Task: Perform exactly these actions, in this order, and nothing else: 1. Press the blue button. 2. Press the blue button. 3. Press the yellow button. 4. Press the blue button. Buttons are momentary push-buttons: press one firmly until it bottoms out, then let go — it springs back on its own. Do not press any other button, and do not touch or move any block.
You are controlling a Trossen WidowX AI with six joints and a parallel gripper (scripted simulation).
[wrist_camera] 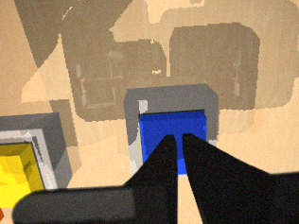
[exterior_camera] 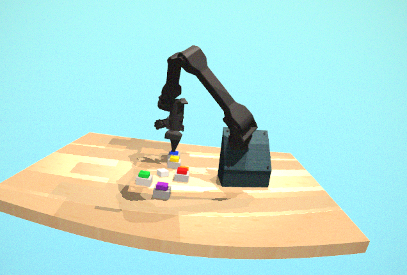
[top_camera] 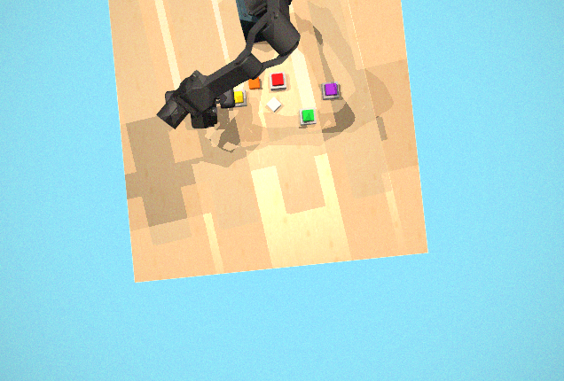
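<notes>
The blue button lies 10 mm below my gripper tip. Round my gripper tip: yellow button 100 mm to the left; orange block 160 mm to the left, 30 mm behind, 20 mm below; white block 200 mm to the left, 50 mm ahead, 20 mm below.
</notes>
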